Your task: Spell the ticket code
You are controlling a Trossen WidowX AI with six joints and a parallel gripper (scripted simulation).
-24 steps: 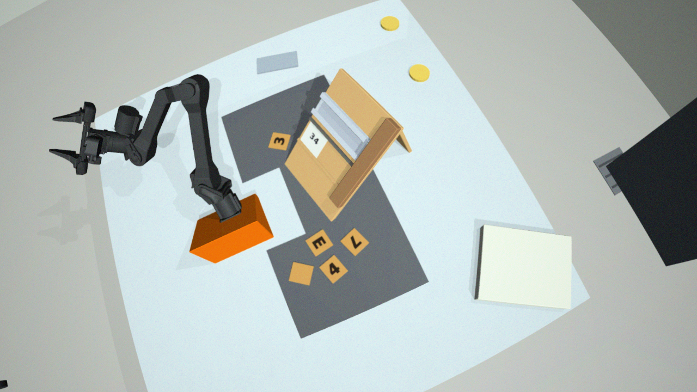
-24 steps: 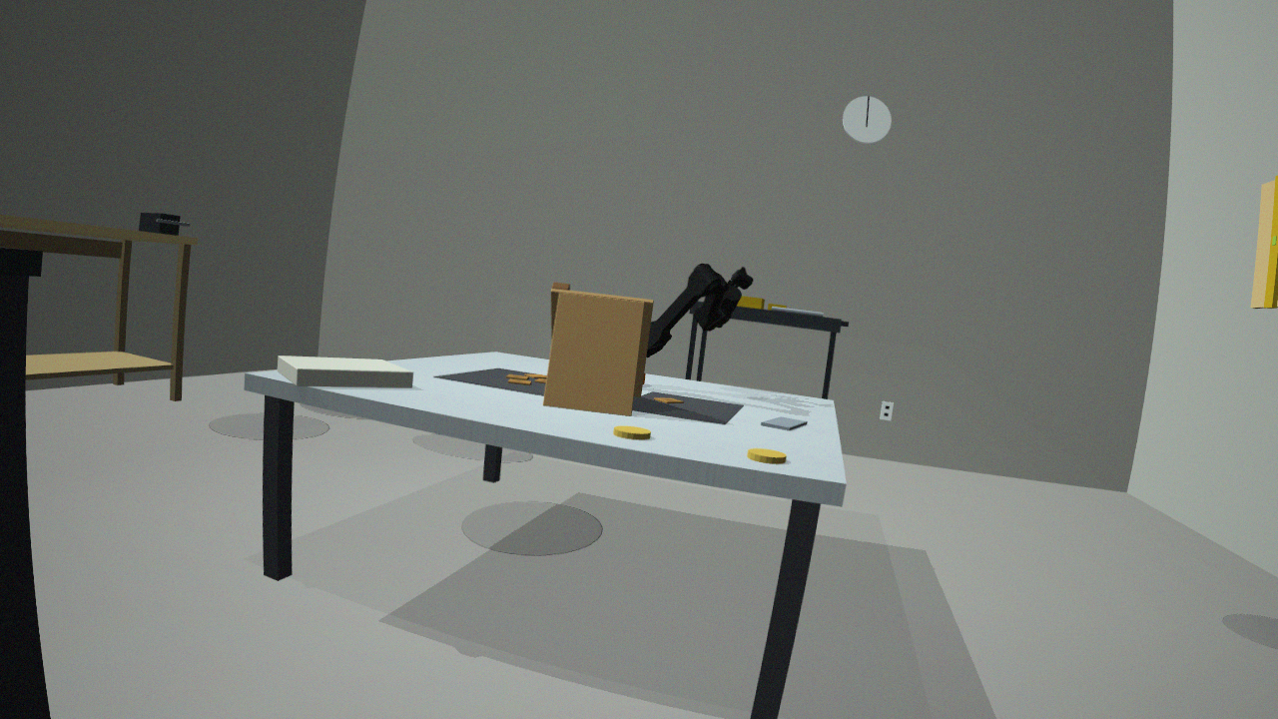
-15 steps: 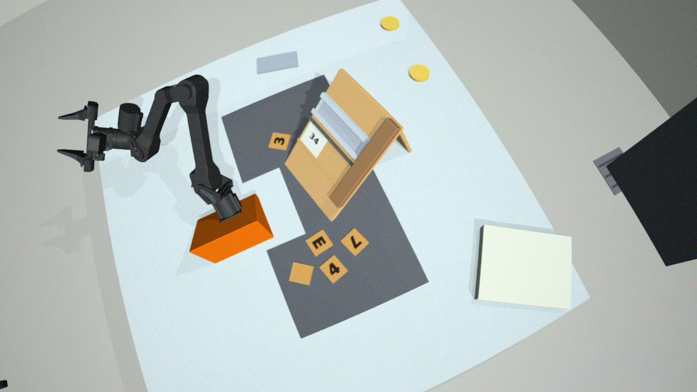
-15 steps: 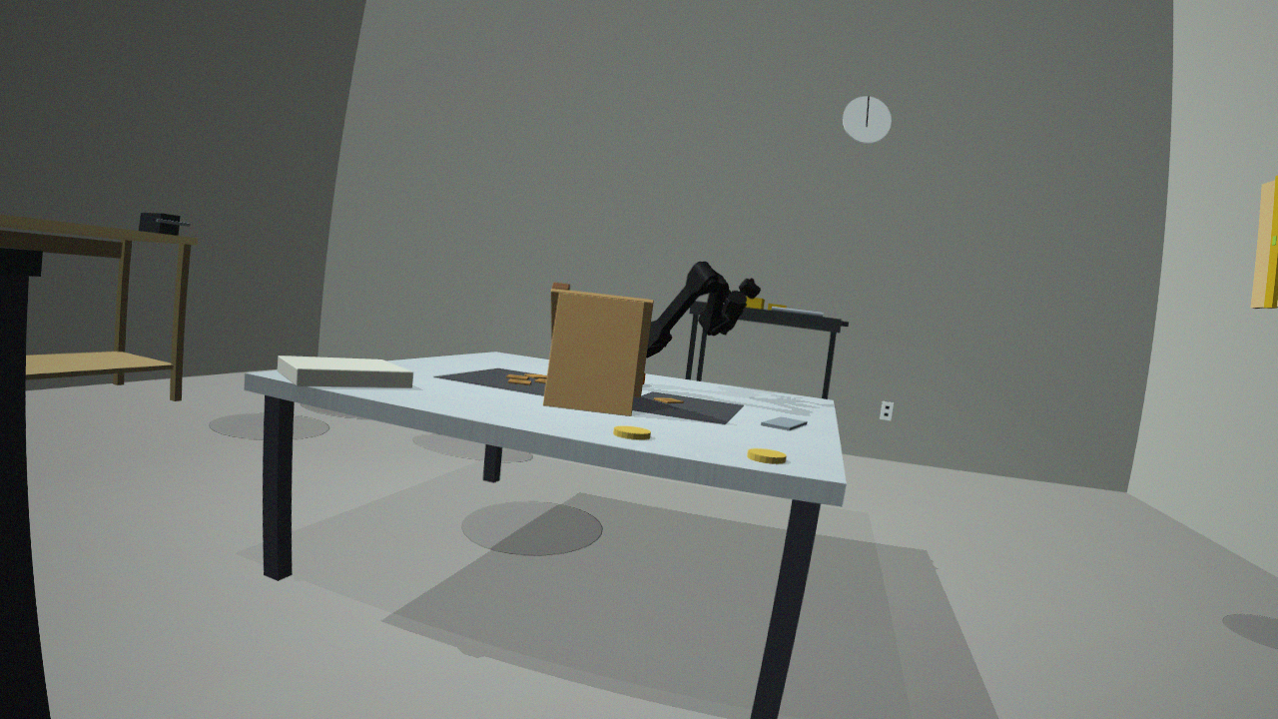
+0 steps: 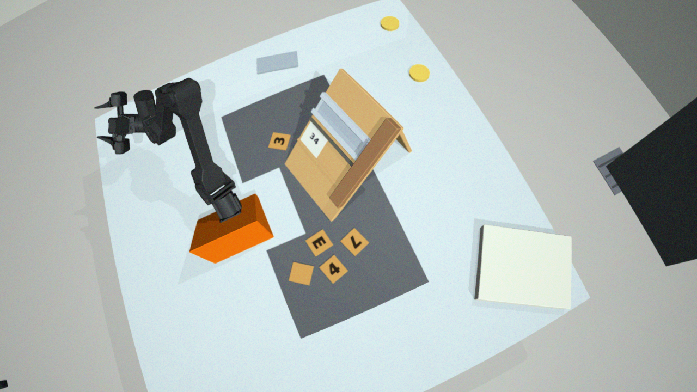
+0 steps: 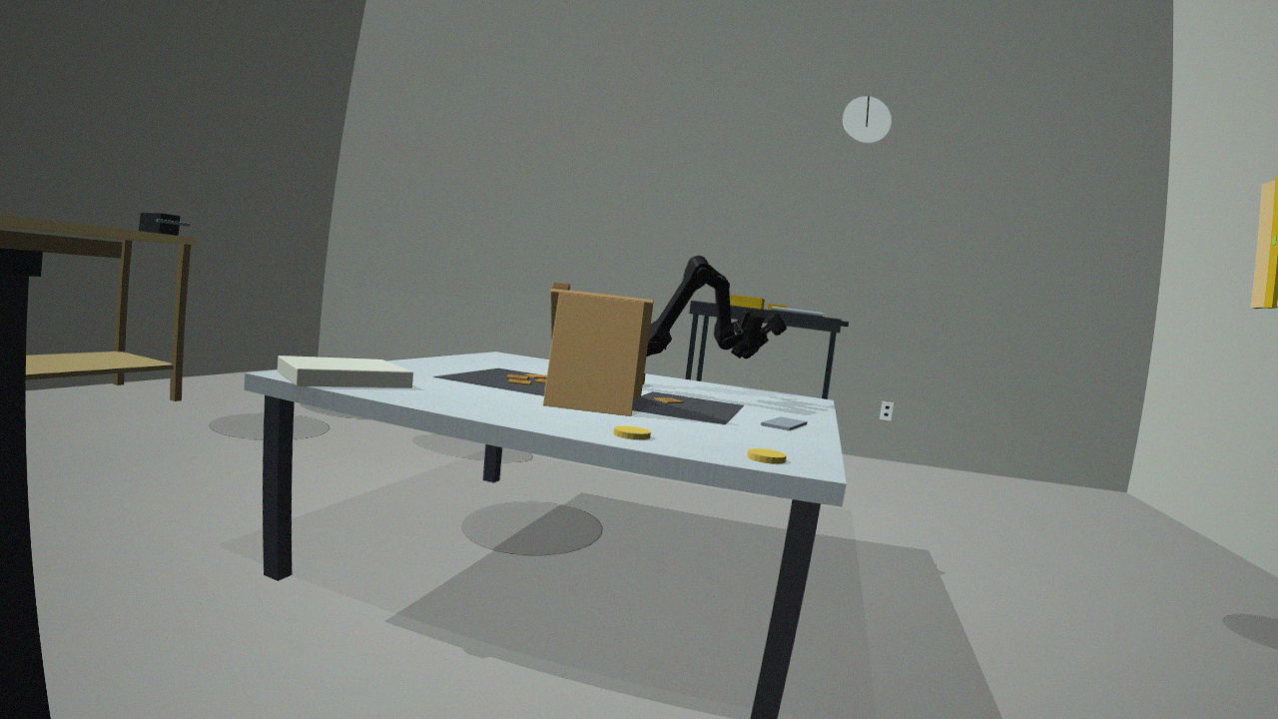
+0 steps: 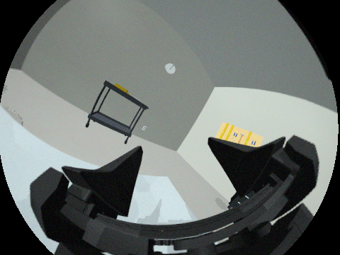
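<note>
My gripper tip is 48 cm short of the tile marked 4, 68 cm to the left of it and 21 cm above it. From my gripper tip the other things lie so: white ticket: 59 cm ahead, 34 cm to the right, 10 cm below; then grey plate: 61 cm ahead, 7 cm to the left, 21 cm below; then tile marked 3: 50 cm ahead, 24 cm to the right, 21 cm below.
</note>
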